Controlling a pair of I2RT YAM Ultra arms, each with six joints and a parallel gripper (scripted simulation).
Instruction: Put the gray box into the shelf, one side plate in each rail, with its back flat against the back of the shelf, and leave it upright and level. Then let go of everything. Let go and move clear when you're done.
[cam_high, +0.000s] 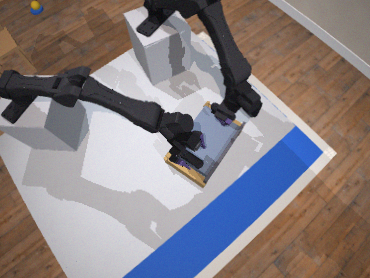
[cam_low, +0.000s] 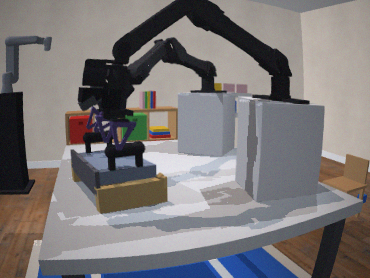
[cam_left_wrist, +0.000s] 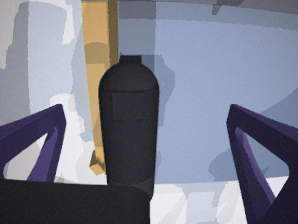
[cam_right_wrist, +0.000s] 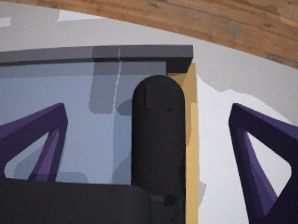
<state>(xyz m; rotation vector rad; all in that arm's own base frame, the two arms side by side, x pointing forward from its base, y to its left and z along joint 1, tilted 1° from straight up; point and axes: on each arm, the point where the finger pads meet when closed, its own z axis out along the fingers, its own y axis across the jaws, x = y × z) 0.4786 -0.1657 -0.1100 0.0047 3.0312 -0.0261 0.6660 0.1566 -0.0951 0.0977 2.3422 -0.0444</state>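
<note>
Now: right hand 100 mm to the right of the gray box, 80 mm above it and 50 mm past it.
My left gripper is now 120 mm to the left of the gray box and 70 mm above it.
</note>
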